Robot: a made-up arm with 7 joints.
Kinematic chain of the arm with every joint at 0, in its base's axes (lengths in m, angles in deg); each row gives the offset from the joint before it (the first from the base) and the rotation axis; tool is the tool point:
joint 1: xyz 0 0 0.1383 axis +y
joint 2: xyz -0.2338 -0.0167 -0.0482 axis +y
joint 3: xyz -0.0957 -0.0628 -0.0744 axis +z
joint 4: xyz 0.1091 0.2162 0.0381 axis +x
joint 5: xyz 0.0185 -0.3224 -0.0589 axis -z
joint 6: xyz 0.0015 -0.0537 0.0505 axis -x
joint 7: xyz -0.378 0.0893 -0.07 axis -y
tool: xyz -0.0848 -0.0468 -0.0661
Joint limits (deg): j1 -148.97..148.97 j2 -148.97..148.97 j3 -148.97..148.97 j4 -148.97..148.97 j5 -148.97..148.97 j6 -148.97..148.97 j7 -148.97..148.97
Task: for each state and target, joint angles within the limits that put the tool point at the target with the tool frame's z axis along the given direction. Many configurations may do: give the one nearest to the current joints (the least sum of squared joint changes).
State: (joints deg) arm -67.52 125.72 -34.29 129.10 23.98 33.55 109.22
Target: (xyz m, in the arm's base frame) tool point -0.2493 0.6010 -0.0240 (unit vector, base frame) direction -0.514 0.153 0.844
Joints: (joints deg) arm -66.47 122.94 -9.51 148.62 2.96 39.93 91.92
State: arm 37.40 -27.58 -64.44 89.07 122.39 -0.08 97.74
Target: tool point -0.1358 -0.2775 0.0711 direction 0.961 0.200 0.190
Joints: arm 60.00 7.32 -92.63 65.03 86.69 -33.00 73.61
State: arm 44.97 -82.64 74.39 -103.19 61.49 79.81 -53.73
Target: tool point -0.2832 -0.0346 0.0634 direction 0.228 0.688 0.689
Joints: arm 63.48 -93.43 46.60 -100.79 80.65 90.93 -38.66
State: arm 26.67 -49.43 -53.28 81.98 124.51 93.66 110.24
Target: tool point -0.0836 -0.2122 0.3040 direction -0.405 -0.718 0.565
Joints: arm 15.54 -60.59 -69.10 101.30 141.28 97.02 95.94
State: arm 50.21 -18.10 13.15 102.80 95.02 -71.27 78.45
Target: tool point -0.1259 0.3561 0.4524 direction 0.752 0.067 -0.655
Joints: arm 89.55 8.96 45.48 114.03 111.36 -61.23 94.28
